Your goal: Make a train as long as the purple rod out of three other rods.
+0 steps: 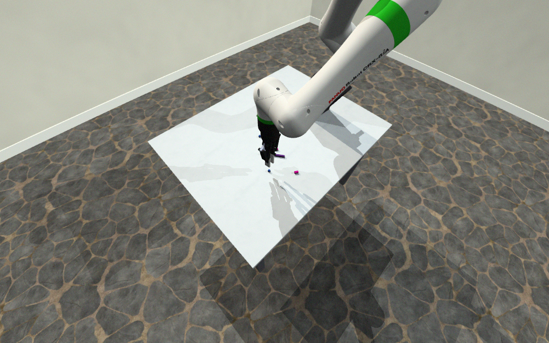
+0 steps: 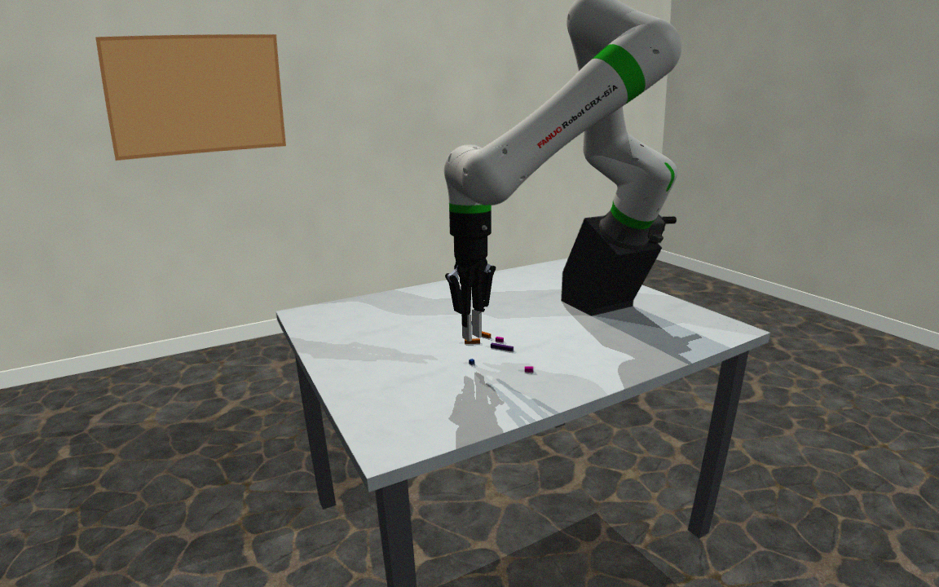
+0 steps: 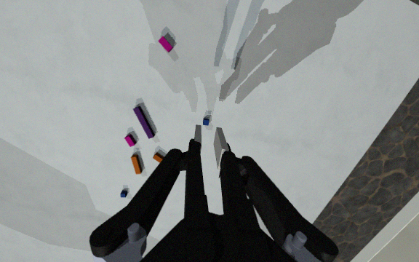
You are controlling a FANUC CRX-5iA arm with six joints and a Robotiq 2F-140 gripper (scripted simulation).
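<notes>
Right now my hand is 10 cm past the purple rod, 10 cm above it and 5 cm to the left of it.
</notes>
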